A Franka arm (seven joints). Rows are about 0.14 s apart.
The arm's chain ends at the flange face. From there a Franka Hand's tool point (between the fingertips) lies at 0.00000 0.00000 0.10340 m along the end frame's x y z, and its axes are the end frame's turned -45 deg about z.
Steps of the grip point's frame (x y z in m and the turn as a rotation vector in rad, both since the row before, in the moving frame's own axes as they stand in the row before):
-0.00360, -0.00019, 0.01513, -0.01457, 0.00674, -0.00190
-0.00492, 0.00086, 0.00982, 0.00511, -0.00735, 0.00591
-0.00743, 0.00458, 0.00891, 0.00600, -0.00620, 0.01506
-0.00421, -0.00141, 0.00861, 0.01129, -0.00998, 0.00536
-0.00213, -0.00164, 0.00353, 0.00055, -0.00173, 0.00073
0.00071, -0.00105, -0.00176, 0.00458, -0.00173, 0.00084
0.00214, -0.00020, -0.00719, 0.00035, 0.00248, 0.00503
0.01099, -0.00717, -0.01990, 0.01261, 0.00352, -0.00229
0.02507, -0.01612, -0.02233, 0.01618, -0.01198, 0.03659
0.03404, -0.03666, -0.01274, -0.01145, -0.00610, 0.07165
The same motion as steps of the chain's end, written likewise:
-0.00424, 0.00184, 0.01514, -0.00554, 0.01507, -0.00190
-0.00196, 0.00393, 0.00982, -0.00158, -0.00881, 0.00591
-0.00112, 0.00848, 0.00891, -0.00014, -0.00863, 0.01506
-0.00242, 0.00208, 0.00862, 0.00093, -0.01504, 0.00536
-0.00250, 0.00026, 0.00353, -0.00083, -0.00161, 0.00073
0.00022, -0.00104, -0.00176, 0.00202, -0.00446, 0.00084
0.00122, -0.00145, -0.00719, 0.00200, 0.00151, 0.00503
0.00337, -0.01166, -0.01989, 0.01141, -0.00643, -0.00229
0.00838, -0.02878, -0.02231, 0.00297, -0.01991, 0.03659
-0.00220, -0.05129, -0.01273, -0.01241, 0.00378, 0.07165

